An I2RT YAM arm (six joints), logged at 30 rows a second.
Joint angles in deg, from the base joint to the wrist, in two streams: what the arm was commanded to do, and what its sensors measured. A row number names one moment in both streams.
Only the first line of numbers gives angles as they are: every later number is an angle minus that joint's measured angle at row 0.
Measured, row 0:
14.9 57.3 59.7 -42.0 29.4 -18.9
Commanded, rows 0 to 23:
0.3 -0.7 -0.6 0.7 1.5 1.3
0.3 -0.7 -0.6 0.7 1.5 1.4
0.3 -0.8 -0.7 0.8 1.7 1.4
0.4 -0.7 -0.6 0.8 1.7 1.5
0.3 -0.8 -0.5 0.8 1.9 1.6
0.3 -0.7 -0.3 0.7 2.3 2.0
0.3 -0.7 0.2 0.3 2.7 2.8
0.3 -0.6 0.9 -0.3 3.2 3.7
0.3 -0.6 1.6 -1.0 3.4 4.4
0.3 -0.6 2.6 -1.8 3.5 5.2
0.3 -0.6 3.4 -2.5 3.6 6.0
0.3 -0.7 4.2 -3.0 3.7 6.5
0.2 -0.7 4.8 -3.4 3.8 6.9
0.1 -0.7 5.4 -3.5 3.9 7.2
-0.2 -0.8 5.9 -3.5 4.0 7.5
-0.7 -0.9 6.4 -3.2 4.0 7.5
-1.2 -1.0 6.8 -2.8 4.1 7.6
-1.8 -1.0 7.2 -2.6 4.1 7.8
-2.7 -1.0 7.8 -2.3 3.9 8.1
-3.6 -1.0 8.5 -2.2 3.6 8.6
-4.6 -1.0 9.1 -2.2 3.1 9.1
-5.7 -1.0 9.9 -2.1 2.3 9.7
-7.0 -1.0 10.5 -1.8 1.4 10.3
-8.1 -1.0 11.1 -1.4 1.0 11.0
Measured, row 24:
-5.9 -0.1 8.9 -2.6 2.2 7.9
